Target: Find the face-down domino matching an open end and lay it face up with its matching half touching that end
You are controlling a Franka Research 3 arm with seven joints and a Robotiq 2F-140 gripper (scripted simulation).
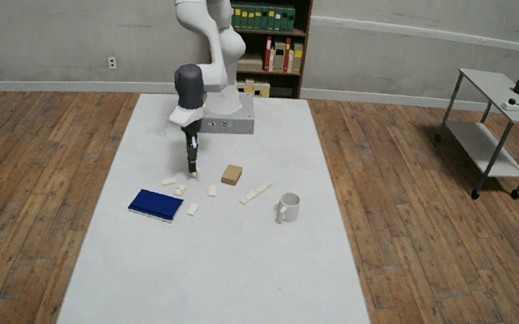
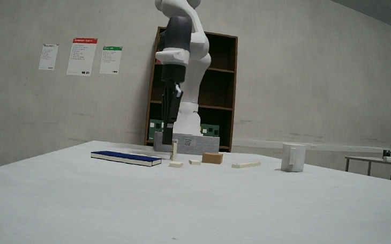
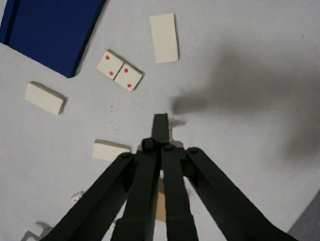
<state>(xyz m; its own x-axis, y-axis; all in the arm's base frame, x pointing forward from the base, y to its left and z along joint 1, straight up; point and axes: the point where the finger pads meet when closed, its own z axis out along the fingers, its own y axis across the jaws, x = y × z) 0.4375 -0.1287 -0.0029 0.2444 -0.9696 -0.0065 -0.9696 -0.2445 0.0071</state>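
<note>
My hand is 9 cm to the left of the domino, 8 cm above it and 1 cm short of it. From my hand the other things lie so: blue book 15 cm ahead, 13 cm to the right, 7 cm below; then white mug 35 cm to the left, 20 cm ahead, 5 cm below; then brown block 16 cm to the left, 7 cm below, 2 cm behind.
</note>
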